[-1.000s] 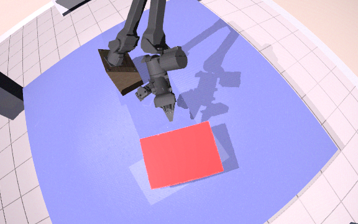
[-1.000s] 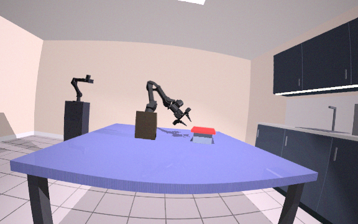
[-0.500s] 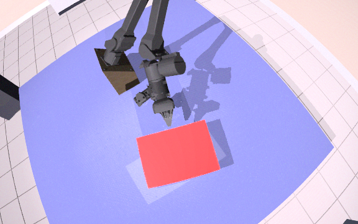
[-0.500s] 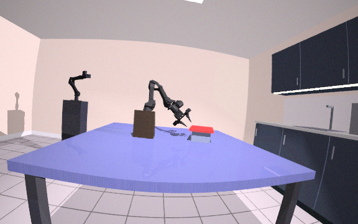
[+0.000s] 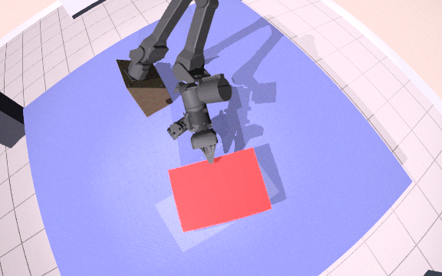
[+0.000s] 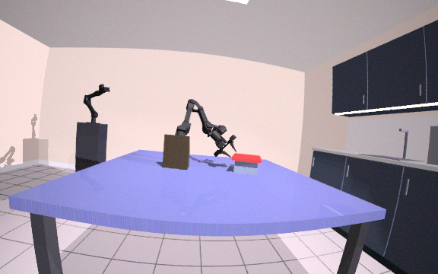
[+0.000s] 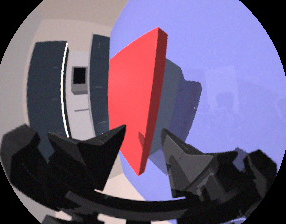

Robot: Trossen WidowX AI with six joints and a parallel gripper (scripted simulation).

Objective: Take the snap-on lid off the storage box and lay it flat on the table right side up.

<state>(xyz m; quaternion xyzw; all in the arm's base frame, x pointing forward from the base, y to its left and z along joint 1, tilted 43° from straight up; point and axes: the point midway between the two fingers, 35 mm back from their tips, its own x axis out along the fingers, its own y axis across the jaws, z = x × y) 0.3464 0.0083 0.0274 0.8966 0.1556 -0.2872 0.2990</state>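
Now: the red lid 80 mm ahead of my gripper tip, 40 mm to the right of it and 10 mm below it. The rest, counted from my gripper tip: storage box (80 mm ahead, 50 mm below, 40 mm to the right).
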